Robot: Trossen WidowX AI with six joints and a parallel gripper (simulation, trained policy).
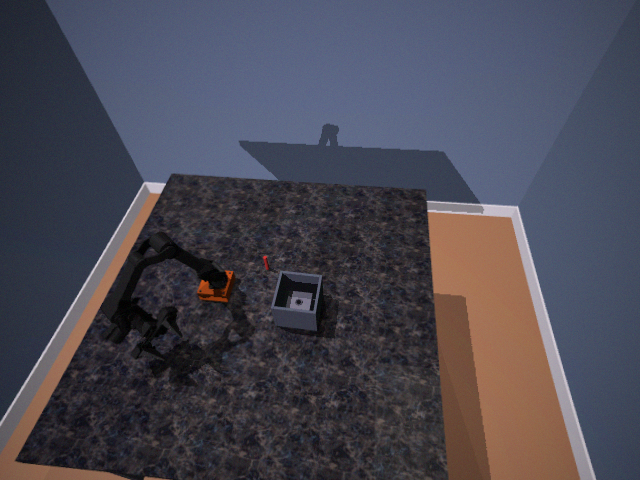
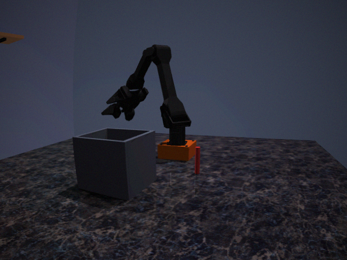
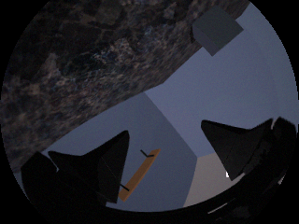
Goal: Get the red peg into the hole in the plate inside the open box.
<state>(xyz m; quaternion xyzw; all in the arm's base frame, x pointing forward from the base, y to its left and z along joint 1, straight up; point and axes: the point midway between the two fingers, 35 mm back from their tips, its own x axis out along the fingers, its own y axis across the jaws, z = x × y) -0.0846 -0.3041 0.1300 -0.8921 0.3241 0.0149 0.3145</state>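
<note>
My gripper tip is now 24 cm short of the red peg, 42 cm to the right of it and 13 cm above it. The rest, counted from my gripper tip: plate 38 cm ahead, 22 cm to the left, 13 cm below.
</note>
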